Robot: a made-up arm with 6 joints.
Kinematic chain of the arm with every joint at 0, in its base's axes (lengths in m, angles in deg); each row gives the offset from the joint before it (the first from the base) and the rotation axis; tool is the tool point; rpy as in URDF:
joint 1: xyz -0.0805 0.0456 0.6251 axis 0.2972 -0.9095 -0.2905
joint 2: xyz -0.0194 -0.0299 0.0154 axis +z
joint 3: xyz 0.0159 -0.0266 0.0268 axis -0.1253 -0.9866 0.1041
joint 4: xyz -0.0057 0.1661 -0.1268 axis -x
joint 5: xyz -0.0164 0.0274 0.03 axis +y
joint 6: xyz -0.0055 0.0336 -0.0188 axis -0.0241 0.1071 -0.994
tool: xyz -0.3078 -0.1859 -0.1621 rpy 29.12 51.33 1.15
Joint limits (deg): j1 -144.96..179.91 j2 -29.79..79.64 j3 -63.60..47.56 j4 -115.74..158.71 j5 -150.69..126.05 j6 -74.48..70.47
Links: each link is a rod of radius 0.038 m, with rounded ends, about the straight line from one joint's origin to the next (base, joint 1, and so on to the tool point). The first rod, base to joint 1, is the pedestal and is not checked.
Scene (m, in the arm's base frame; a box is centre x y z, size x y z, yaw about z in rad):
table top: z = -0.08
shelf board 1: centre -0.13 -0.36 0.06 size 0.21 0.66 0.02 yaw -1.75
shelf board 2: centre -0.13 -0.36 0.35 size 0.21 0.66 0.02 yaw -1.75
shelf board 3: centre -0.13 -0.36 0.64 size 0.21 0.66 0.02 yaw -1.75
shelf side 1: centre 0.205 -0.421 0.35 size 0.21 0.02 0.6 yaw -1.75
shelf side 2: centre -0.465 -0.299 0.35 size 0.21 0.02 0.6 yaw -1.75
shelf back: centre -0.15 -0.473 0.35 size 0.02 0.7 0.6 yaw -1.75
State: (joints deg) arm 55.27 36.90 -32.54 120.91 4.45 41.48
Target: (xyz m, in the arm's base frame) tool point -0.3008 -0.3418 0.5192
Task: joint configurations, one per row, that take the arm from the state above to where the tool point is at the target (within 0.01 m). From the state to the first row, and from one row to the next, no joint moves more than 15 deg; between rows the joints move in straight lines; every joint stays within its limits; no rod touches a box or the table.
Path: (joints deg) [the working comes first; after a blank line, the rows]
Joints at the target: 37.95 66.88 -37.42 123.62 -2.42 52.42
Straight joint move there: touches shelf board 2, shelf side 2.

1: 63.95 37.69 -25.56 119.96 -7.97 31.92
2: 72.62 38.48 -18.59 119.01 -20.39 22.35
3: 81.30 39.27 -11.61 118.06 -32.81 12.79
4: 89.98 40.07 -4.63 117.11 -45.23 3.22
5: 76.97 46.77 -12.83 118.74 -34.53 15.52
6: 63.97 53.47 -21.03 120.37 -23.83 27.82
7: 50.96 60.18 -29.22 121.99 -13.12 40.12
8: 37.95 66.88 -37.42 123.62 -2.42 52.42

